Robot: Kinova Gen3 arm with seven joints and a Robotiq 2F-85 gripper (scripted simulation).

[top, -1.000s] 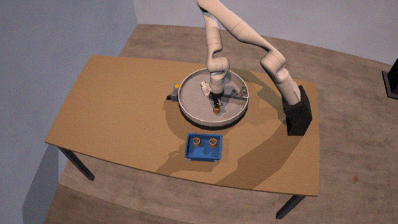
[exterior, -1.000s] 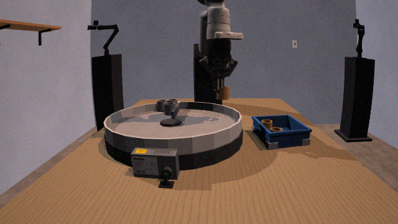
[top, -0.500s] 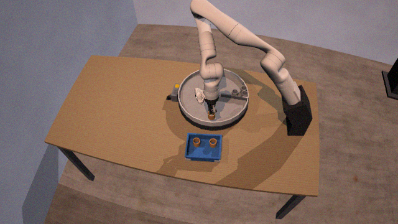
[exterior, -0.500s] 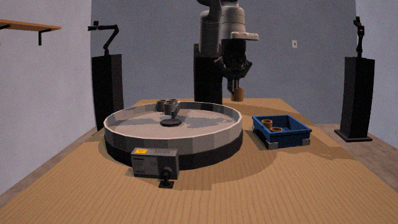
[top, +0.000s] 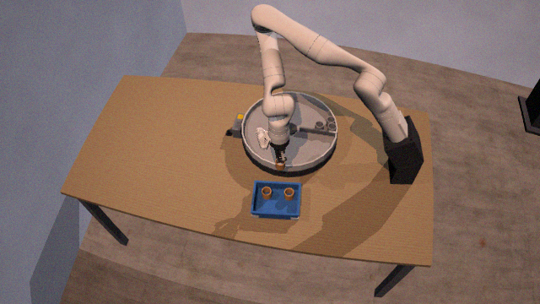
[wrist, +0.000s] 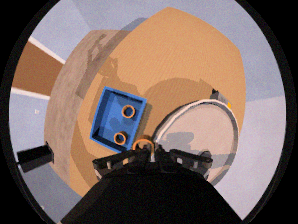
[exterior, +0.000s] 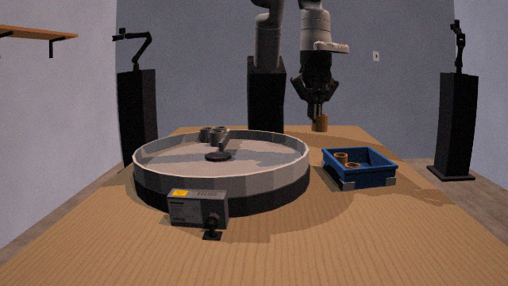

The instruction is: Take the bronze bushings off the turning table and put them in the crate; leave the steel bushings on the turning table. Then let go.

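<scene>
Right now my hand is 14 cm above the blue crate, 12 cm to the right of it and 2 cm past it.
</scene>
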